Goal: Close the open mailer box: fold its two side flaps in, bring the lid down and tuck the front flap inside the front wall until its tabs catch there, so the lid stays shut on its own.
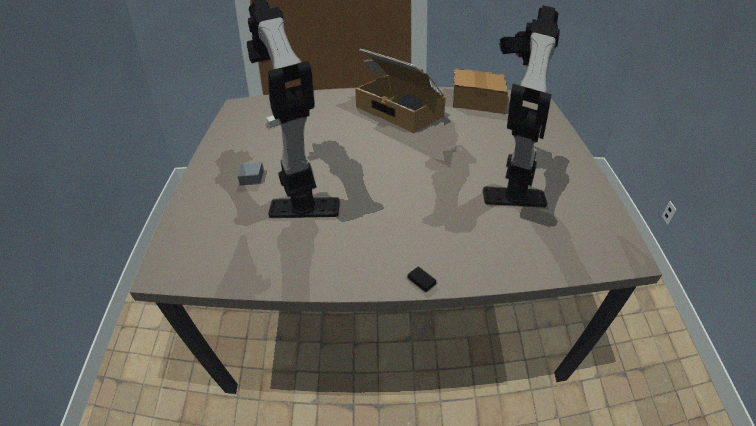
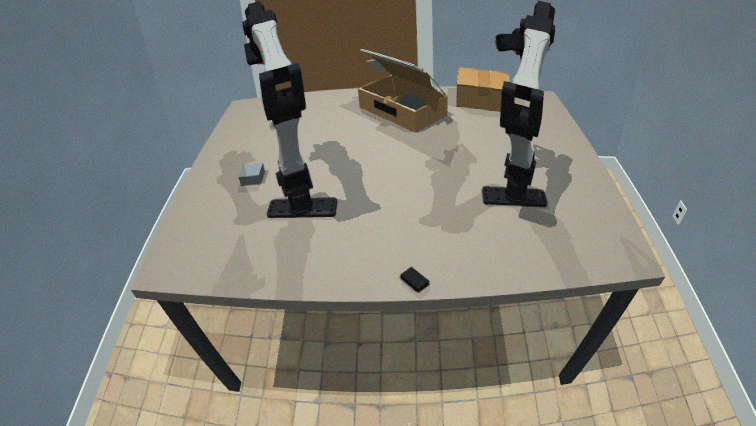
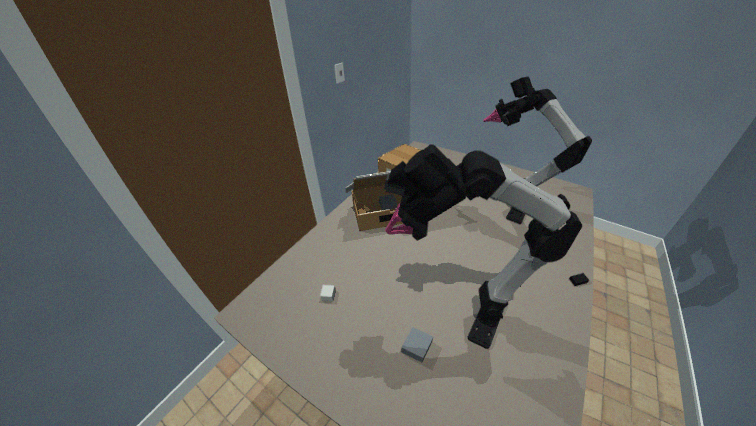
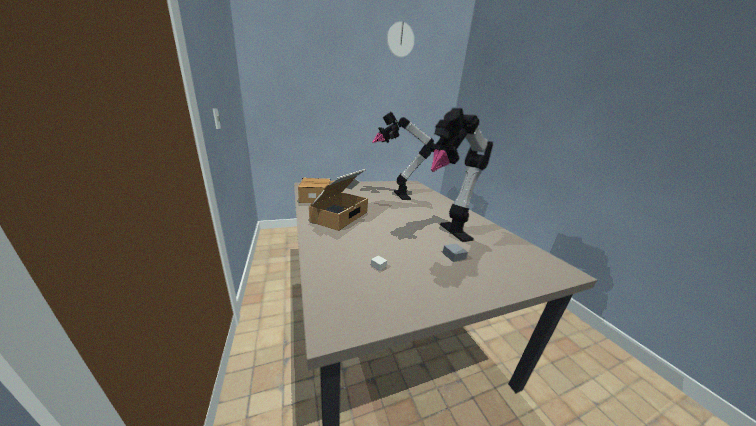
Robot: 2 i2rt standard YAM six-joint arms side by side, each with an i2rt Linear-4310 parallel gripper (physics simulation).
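Frame: origin at the left arm's base, x down, y back, z left, level; centimetres.
Where they show: left gripper, fingertip midpoint: (image 1: 264, 60) (image 2: 263, 62) (image 3: 387, 232) (image 4: 431, 170); right gripper, fingertip midpoint: (image 1: 517, 54) (image 2: 516, 51) (image 3: 483, 120) (image 4: 372, 142); left arm's base, link origin: (image 1: 303, 209) (image 2: 301, 209) (image 3: 488, 318) (image 4: 455, 231); right arm's base, link origin: (image 1: 515, 198) (image 2: 514, 197) (image 4: 401, 195).
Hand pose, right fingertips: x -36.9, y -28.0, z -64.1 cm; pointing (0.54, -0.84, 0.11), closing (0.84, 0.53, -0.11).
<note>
Each offset is from my right fingertips to the top centre of the thing. "spot": to the spot under its first point.
The cardboard mailer box {dx +28.3, dy -27.4, dz +35.1 cm} (image 1: 406, 119) (image 2: 408, 120) (image 3: 368, 220) (image 4: 325, 217) stands open at the table's far side. Its lid {spot: dx +17.5, dy -26.5, dz +34.8 cm} (image 1: 400, 67) (image 2: 403, 68) (image 4: 339, 186) slants up from the back edge, partly raised. A dark item {dx +33.1, dy -29.9, dz +31.2 cm} (image 1: 408, 101) (image 2: 412, 102) lies inside. The state of the side flaps is too small to tell. My left gripper (image 3: 390, 229) (image 4: 433, 168) is raised above the table, apart from the box, its pink fingers together and empty. My right gripper (image 3: 486, 120) (image 4: 374, 141) is also raised, apart from the box, fingers together and empty.
A closed cardboard box {dx +26.5, dy -37.8, dz +1.4 cm} (image 1: 480, 95) (image 2: 478, 95) (image 4: 313, 191) stands beside the mailer. A grey block {dx +33.3, dy +12.5, dz +83.8 cm} (image 1: 250, 173) (image 3: 416, 344) (image 4: 454, 252) and a small white block {dx +34.1, dy -21.7, dz +83.4 cm} (image 3: 328, 293) (image 4: 378, 263) lie on the table. A black item {dx +35.4, dy +54.0, dz +33.3 cm} (image 1: 421, 278) (image 2: 414, 279) lies near the front edge.
</note>
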